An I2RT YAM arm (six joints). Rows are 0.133 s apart.
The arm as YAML. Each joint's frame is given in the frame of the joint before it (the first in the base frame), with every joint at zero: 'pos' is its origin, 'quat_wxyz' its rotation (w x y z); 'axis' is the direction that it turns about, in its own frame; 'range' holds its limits. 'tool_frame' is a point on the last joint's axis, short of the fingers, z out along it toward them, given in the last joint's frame.
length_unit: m
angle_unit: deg
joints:
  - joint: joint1
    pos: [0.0, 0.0, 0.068]
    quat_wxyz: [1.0, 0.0, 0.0, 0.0]
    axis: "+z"
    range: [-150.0, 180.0]
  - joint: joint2
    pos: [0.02, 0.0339, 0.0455]
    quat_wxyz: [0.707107, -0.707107, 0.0, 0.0]
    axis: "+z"
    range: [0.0, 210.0]
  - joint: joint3
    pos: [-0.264, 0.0, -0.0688]
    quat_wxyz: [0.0, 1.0, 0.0, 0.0]
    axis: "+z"
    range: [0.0, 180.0]
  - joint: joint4
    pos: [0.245, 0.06, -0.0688]
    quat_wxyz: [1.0, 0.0, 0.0, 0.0]
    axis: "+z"
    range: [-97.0, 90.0]
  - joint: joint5
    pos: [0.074, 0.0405, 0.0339]
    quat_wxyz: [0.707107, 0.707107, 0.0, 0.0]
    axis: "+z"
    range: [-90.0, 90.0]
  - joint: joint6
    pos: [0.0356, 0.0, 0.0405]
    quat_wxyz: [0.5, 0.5, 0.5, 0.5]
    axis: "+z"
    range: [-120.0, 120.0]
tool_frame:
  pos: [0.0, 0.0, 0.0]
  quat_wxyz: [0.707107, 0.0, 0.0, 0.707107]
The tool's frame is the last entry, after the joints.
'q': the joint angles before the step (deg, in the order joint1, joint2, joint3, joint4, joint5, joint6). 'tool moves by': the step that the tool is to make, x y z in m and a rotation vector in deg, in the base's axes. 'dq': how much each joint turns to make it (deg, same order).
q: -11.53, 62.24, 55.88, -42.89, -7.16, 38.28
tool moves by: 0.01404, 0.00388, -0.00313, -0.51, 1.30, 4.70
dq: 1.40, 3.54, 1.62, 0.32, -1.55, -3.04
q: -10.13, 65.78, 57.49, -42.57, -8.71, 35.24
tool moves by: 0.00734, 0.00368, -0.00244, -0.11, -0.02, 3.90
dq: 0.92, 1.64, 0.47, 0.81, -1.79, -2.42
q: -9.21, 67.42, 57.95, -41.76, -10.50, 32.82
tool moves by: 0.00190, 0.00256, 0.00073, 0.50, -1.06, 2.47
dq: 0.41, 0.13, 0.00, 0.86, -1.81, -1.20
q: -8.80, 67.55, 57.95, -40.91, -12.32, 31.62
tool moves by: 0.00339, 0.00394, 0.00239, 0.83, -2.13, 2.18
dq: 0.79, 0.06, 0.00, 1.97, -1.76, -0.33
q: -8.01, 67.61, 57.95, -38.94, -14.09, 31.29
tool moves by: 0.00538, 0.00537, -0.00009, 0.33, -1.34, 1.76
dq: 1.31, 0.68, 0.00, 1.97, -0.67, 0.00
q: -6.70, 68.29, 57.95, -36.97, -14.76, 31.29
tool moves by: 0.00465, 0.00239, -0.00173, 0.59, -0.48, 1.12
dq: 0.55, 0.88, 0.00, 1.29, -0.86, 0.02
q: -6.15, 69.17, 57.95, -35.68, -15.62, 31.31
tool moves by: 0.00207, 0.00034, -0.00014, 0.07, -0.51, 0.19
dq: 0.11, 0.30, 0.01, 0.80, -0.15, 0.03
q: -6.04, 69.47, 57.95, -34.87, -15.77, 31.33
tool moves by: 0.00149, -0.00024, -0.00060, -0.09, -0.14, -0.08
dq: 0.00, 0.29, 0.01, 0.43, 0.11, 0.00
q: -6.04, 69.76, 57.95, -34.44, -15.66, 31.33
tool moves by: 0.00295, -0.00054, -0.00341, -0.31, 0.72, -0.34
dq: 0.02, 0.87, 0.00, 0.18, 0.53, 0.00
